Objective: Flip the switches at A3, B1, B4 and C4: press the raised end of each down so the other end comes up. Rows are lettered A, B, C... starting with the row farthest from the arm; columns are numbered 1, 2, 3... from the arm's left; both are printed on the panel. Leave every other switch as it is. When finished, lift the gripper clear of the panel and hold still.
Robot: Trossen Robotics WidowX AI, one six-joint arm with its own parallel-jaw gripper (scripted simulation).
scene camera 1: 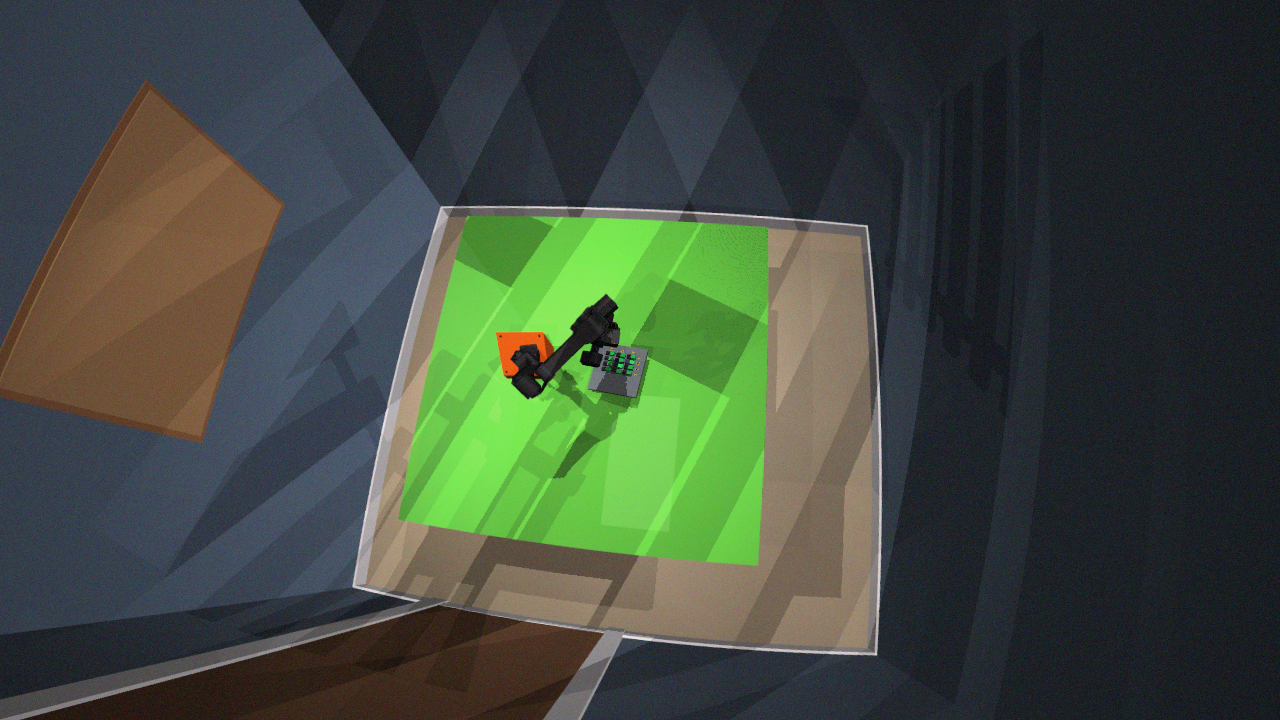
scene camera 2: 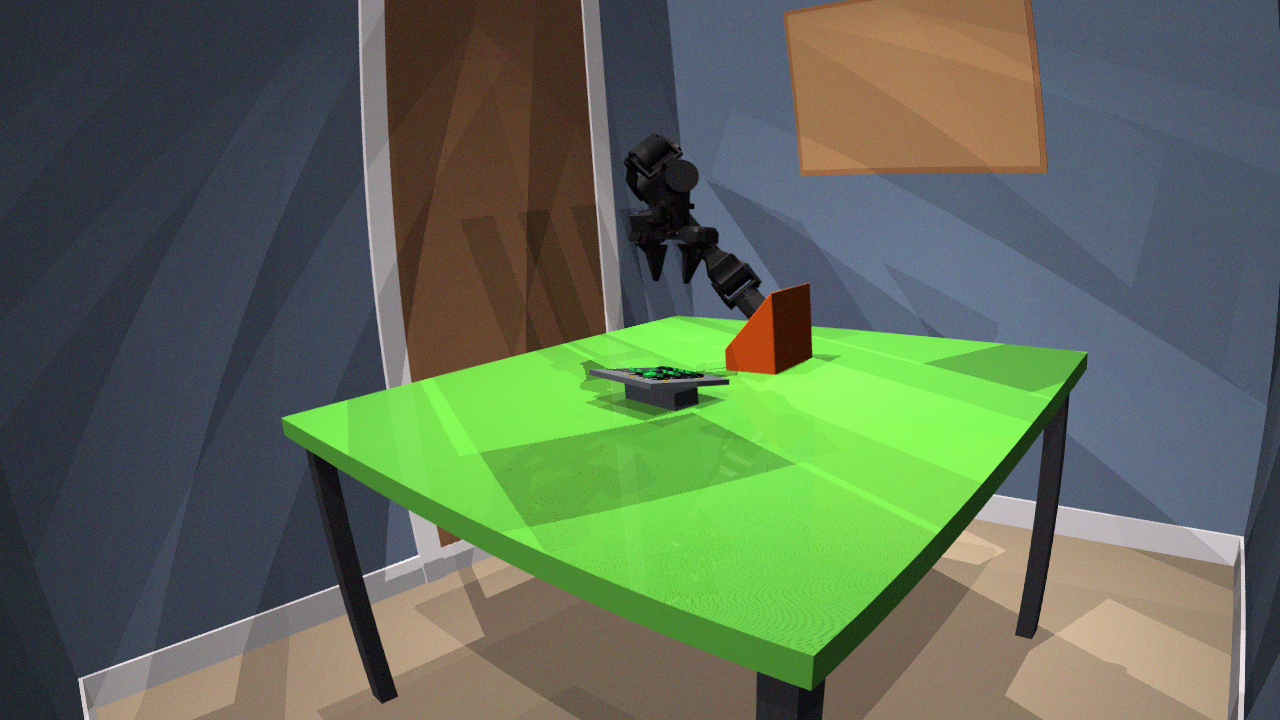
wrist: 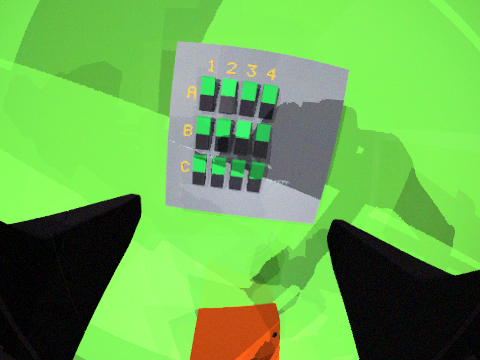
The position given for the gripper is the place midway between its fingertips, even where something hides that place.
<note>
The gripper [scene camera 2: 670, 282] is open, with nothing in its grasp.
The gripper also shows in scene camera 1 [scene camera 1: 604, 347] and in the wrist view [wrist: 236, 219].
</note>
